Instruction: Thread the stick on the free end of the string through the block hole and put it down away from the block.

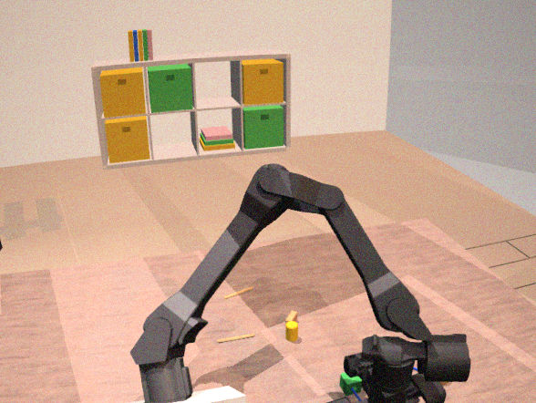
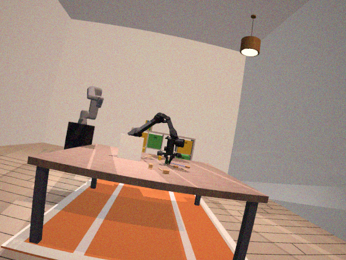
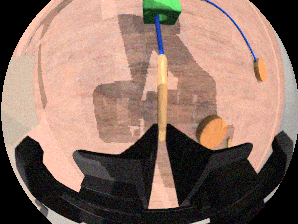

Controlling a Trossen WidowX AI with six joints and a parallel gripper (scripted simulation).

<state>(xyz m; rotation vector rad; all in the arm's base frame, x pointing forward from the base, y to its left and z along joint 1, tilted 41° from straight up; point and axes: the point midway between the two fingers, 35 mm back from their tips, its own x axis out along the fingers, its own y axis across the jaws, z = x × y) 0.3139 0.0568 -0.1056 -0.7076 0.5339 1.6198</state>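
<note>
The orange disc is 60 mm ahead of my gripper tip. From my gripper tip the other things lie so: green block 20 mm behind, 120 mm to the left, 10 mm above; then round wooden button 160 mm ahead, 110 mm to the left; then thin wooden stick 10 mm behind, 40 mm to the left, 10 mm above.
</note>
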